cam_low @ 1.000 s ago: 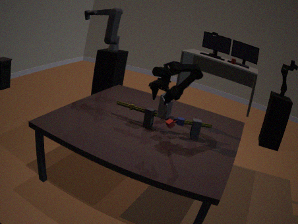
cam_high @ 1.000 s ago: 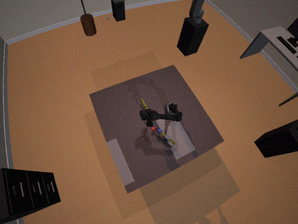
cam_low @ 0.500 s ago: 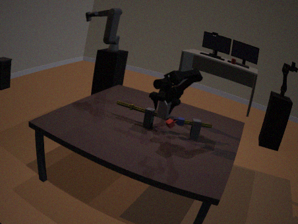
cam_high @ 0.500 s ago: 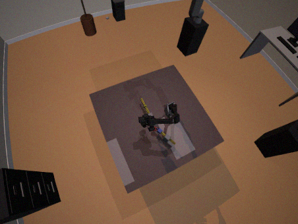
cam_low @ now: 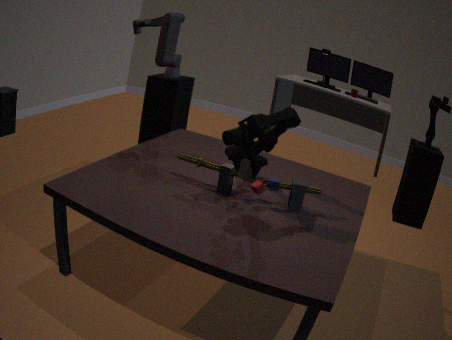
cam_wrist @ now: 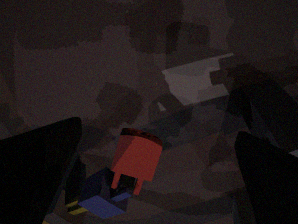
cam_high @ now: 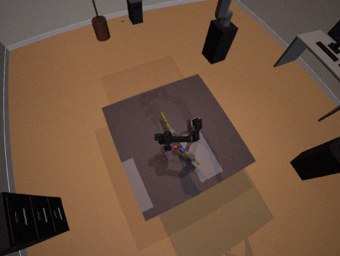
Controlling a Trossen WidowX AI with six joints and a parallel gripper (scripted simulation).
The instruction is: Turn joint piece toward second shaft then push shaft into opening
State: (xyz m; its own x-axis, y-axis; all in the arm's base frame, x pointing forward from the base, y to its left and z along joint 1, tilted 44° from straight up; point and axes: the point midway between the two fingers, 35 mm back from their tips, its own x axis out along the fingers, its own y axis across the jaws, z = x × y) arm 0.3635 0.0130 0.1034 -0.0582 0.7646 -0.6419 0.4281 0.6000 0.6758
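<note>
The red square joint piece is 6 cm behind my gripper tip, 5 cm to the left of it and 5 cm below it.
</note>
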